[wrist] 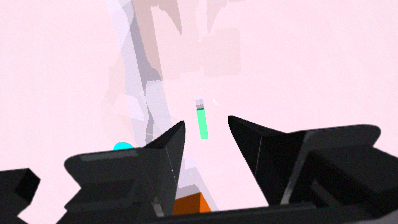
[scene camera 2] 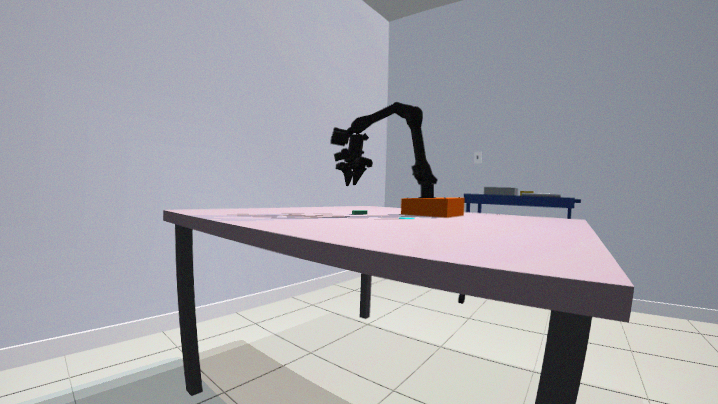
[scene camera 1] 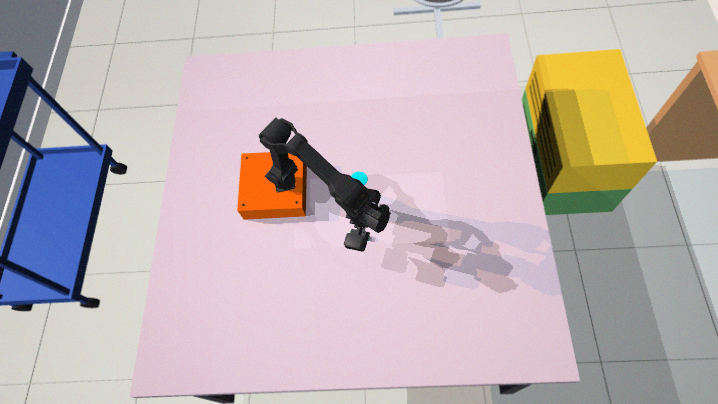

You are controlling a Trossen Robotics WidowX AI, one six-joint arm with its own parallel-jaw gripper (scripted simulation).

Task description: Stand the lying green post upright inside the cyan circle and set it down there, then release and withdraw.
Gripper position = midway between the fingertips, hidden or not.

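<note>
The gripper [scene camera 2: 350, 185] is visible here, and it also appears in scene camera 1 [scene camera 1: 369, 229] and in the wrist view [wrist: 206, 121].
</note>
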